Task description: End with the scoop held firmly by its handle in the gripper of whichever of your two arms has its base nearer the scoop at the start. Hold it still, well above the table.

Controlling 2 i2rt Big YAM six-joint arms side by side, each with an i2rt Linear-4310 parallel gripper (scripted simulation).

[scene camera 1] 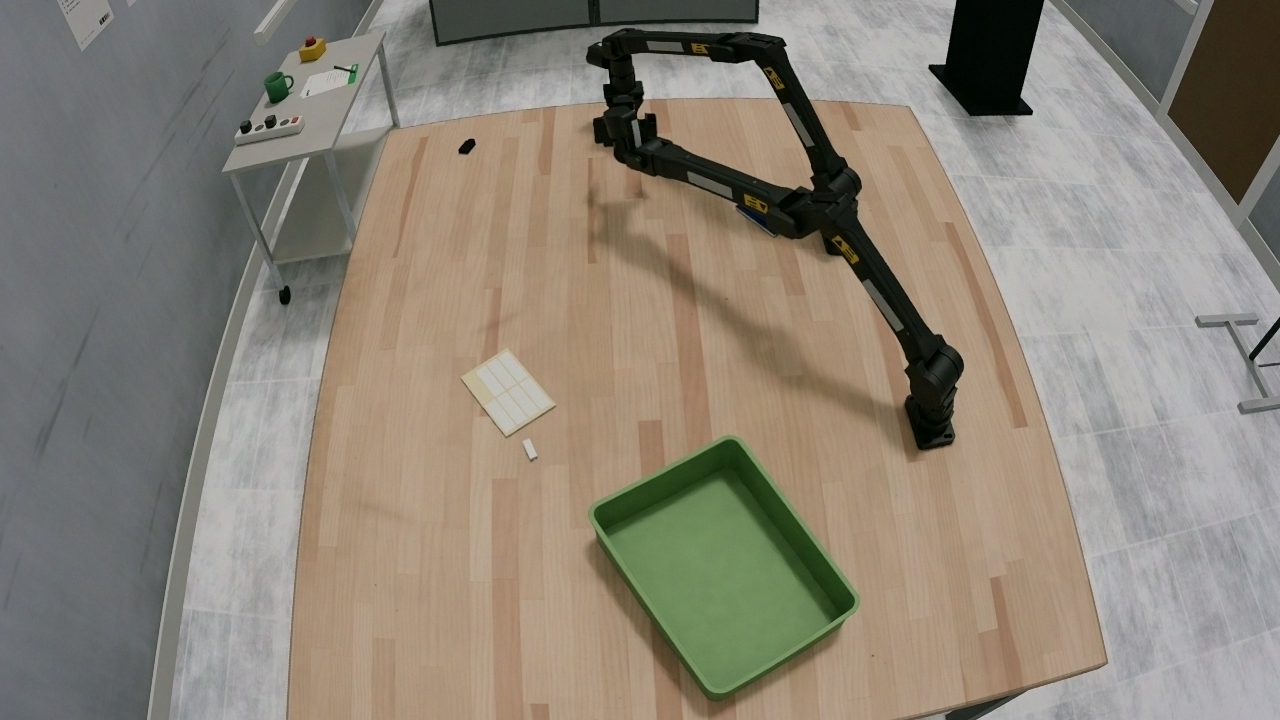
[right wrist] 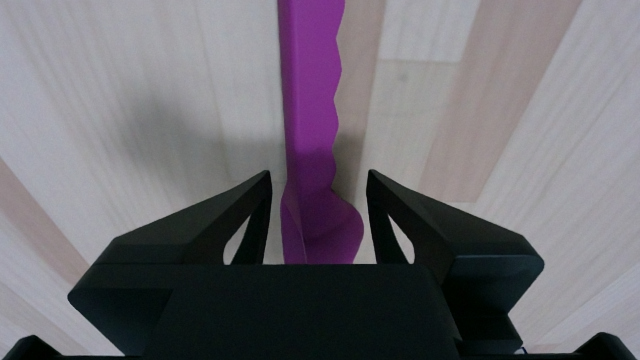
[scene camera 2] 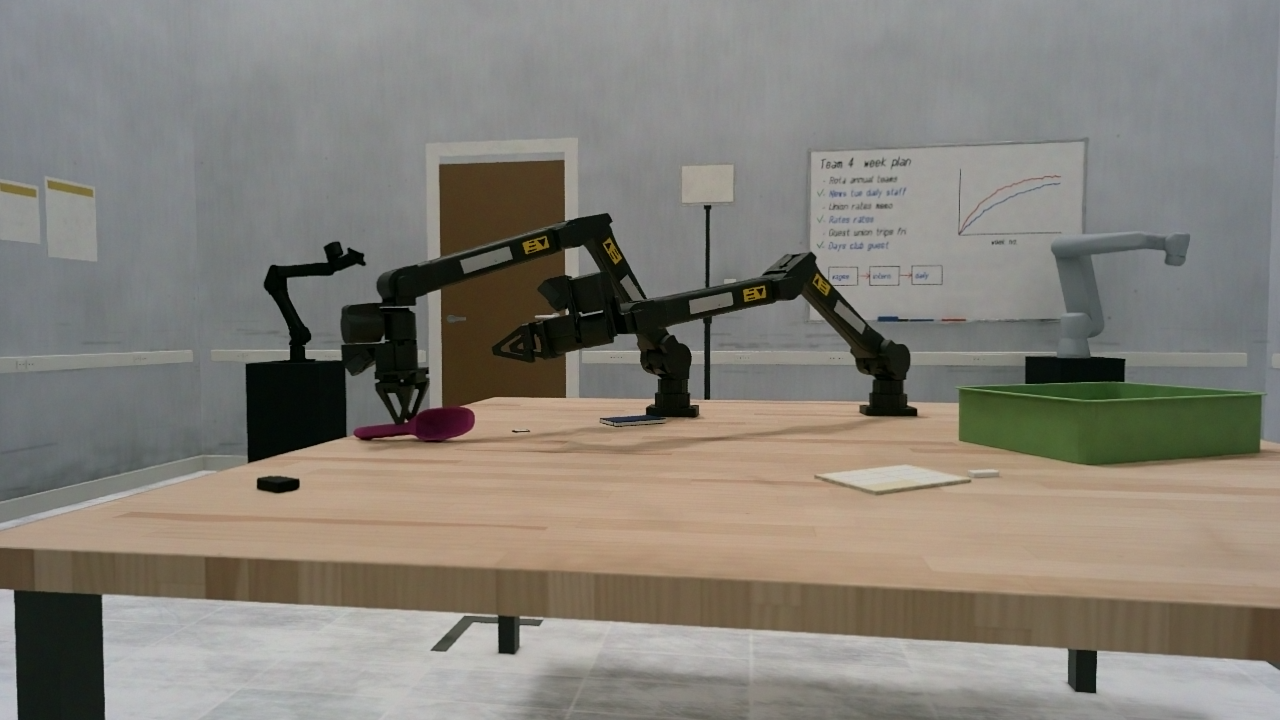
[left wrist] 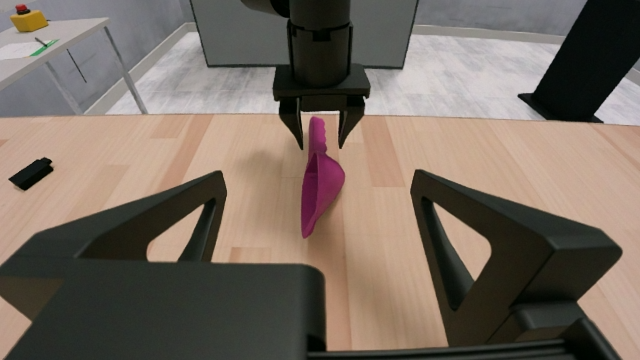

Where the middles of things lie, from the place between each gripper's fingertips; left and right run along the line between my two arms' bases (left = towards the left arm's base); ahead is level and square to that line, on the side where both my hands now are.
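Labels:
My right gripper [scene camera 2: 405, 422] is 20 mm above the scoop [scene camera 2: 446, 422] and 20 mm to the right of it. There is also the green tray [scene camera 1: 736, 573], which is 110 mm ahead of my right hand and 1240 mm to the left of it. Going by their middles, the scoop is the nearest to my right gripper of the things named here.
For my left hand [scene camera 2: 501, 349] I find the scoop 150 mm below it, 40 mm behind it and 170 mm to the right of it. The green tray is 130 mm below that same left hand, 70 mm ahead of it and 1050 mm to the left of it. By its middle, the green tray is nearer to my left hand than to my right gripper.

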